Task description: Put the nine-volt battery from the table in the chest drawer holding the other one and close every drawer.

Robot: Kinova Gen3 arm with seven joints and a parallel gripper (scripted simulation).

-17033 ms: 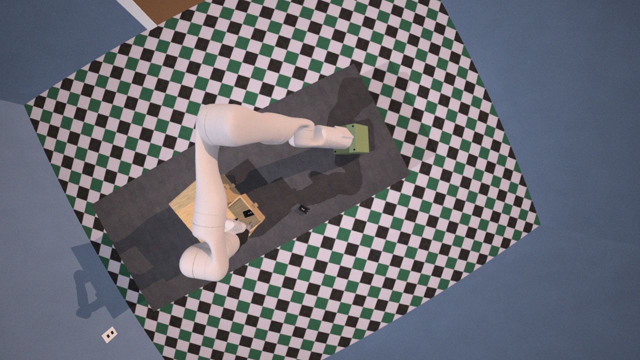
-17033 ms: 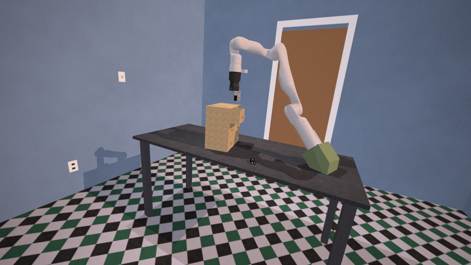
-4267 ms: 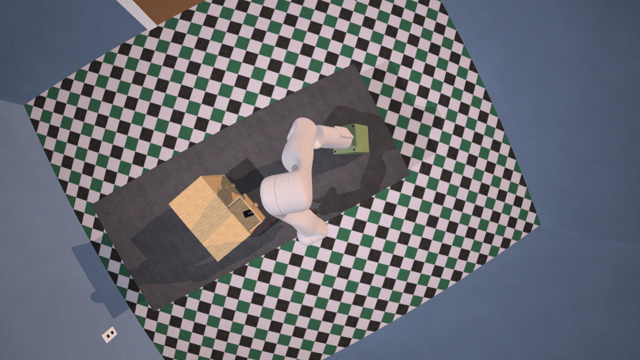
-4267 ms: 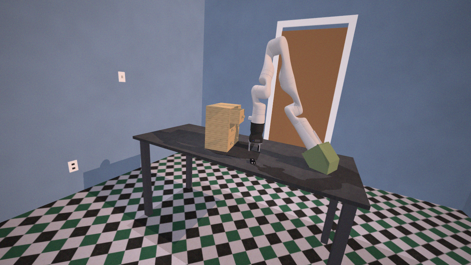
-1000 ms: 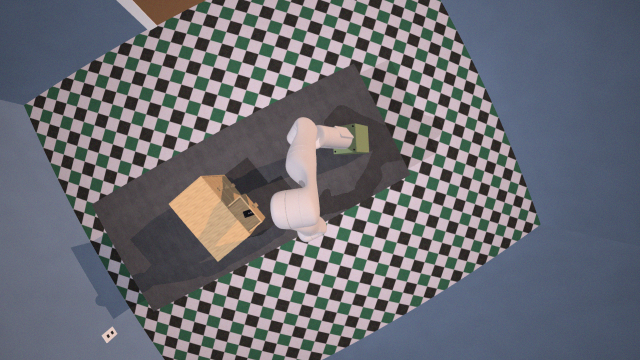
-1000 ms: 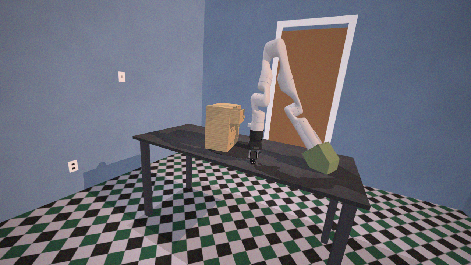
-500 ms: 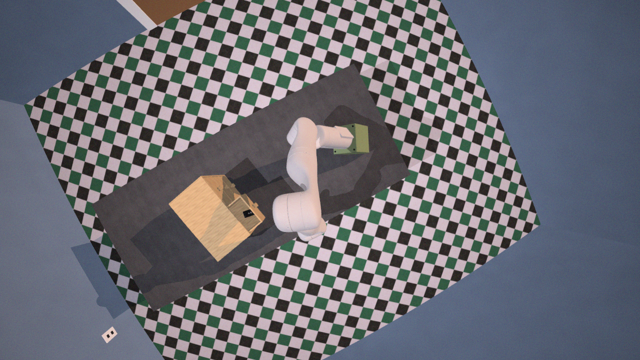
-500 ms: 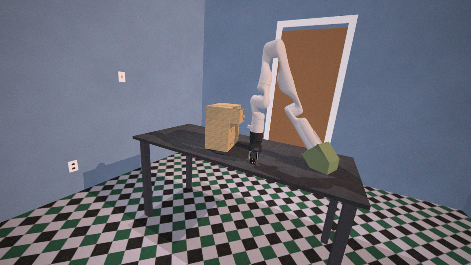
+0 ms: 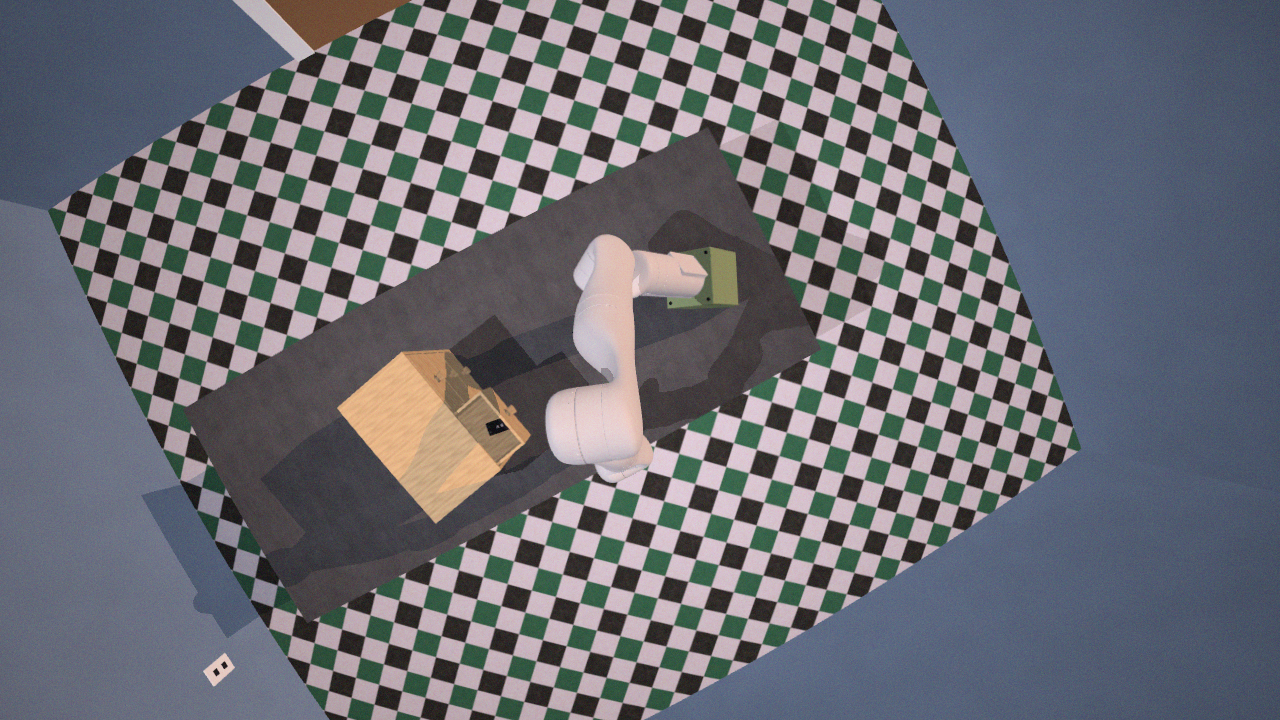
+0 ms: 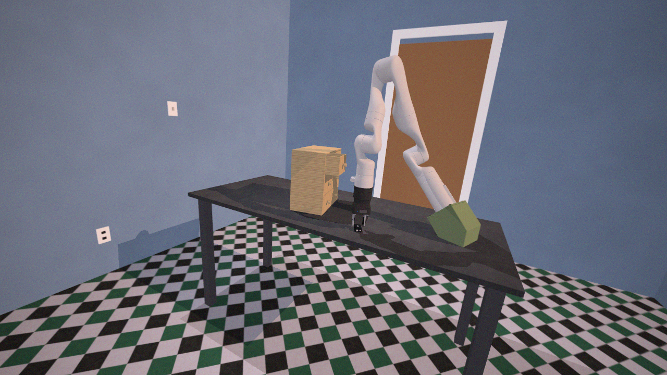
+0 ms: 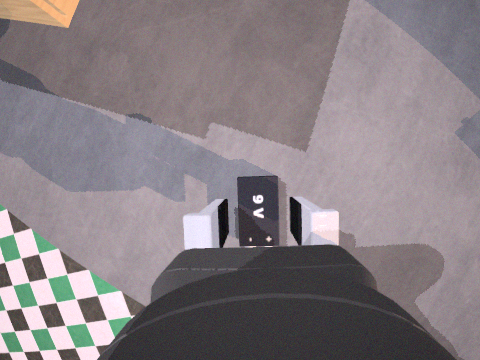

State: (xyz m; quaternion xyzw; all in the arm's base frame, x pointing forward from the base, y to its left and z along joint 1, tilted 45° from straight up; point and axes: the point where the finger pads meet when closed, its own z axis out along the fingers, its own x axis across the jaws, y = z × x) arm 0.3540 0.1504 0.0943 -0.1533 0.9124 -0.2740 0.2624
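Now: the black nine-volt battery 1 cm to the left of my hand and 3 cm below it.
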